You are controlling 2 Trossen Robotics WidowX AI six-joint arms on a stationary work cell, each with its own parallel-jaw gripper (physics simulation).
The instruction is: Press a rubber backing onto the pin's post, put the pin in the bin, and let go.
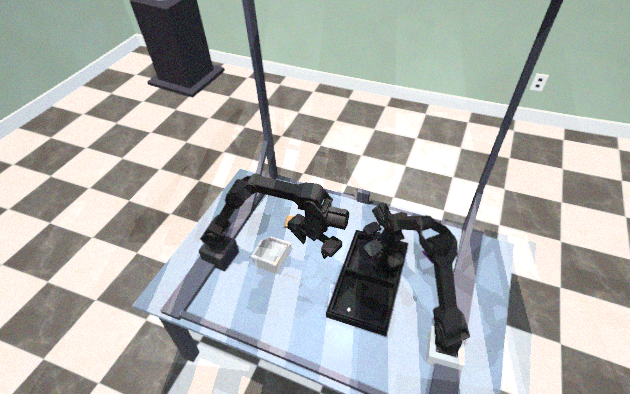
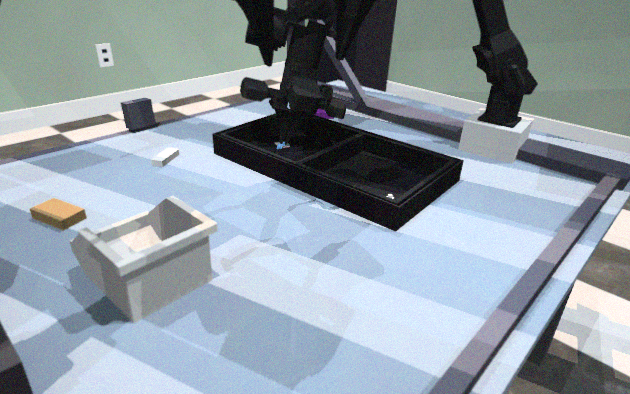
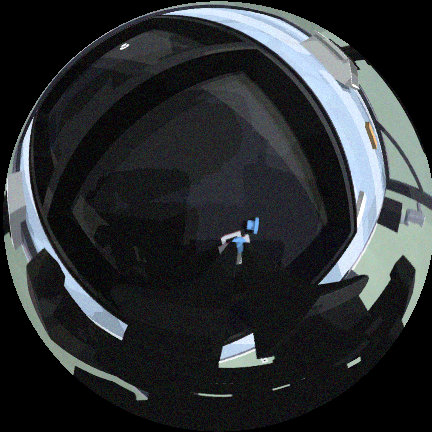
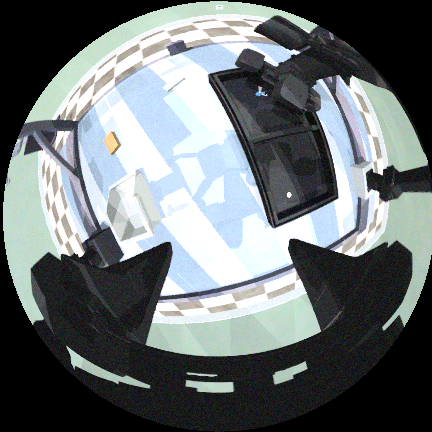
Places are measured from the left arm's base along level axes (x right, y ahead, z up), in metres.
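Where they show: left gripper, fingertip midpoint: (image 1: 377, 254) (image 2: 282, 143) (image 3: 238, 247) (image 4: 262, 91); right gripper, fingertip midpoint: (image 1: 314, 250) (image 2: 305, 62) (image 4: 232, 247); left arm's base, link origin: (image 1: 447, 344) (image 2: 499, 119) (image 4: 369, 179); right arm's base, link origin: (image 1: 217, 244) (image 4: 94, 256).
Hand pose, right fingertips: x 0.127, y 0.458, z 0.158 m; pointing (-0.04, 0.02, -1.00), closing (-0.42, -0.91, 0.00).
Each offset is from my right fingertips to the top centre of the thing. "pt": to the spot under its first point.
The small blue and white pin {dx +0.182, dy -0.192, dz -0.202 m} (image 2: 282, 145) (image 3: 238, 240) (image 4: 261, 92) is low in the far compartment of the black two-part tray {dx +0.068, dy -0.184, dz -0.179 m} (image 1: 341, 274) (image 2: 337, 195) (image 4: 243, 144). My left gripper (image 1: 381, 256) (image 2: 286, 138) (image 3: 238, 247) reaches down into that compartment and is shut on the pin at its fingertips. The tiny white rubber backing {dx -0.067, dy -0.137, dz -0.205 m} (image 1: 349, 309) (image 2: 390, 196) (image 4: 288, 194) (image 3: 123, 46) lies in the tray's near compartment. The pale open bin {pt dx +0.085, dy +0.205, dz -0.212 m} (image 1: 271, 254) (image 2: 161, 242) (image 4: 128, 209) stands left of the tray. My right gripper (image 1: 315, 238) (image 4: 232, 247) is open and empty, hanging above the table between bin and tray.
An orange block {dx +0.257, dy +0.186, dz -0.202 m} (image 1: 288, 221) (image 4: 111, 142) lies behind the right gripper. A small white bar {dx +0.304, dy -0.022, dz -0.206 m} (image 2: 165, 155) and a dark cube {dx +0.455, dy -0.085, dz -0.159 m} (image 2: 138, 113) sit near the table's far edge. A purple piece {dx +0.234, dy -0.392, dz -0.203 m} (image 2: 323, 113) lies behind the tray. Frame posts (image 1: 260, 86) rise at the table's back.
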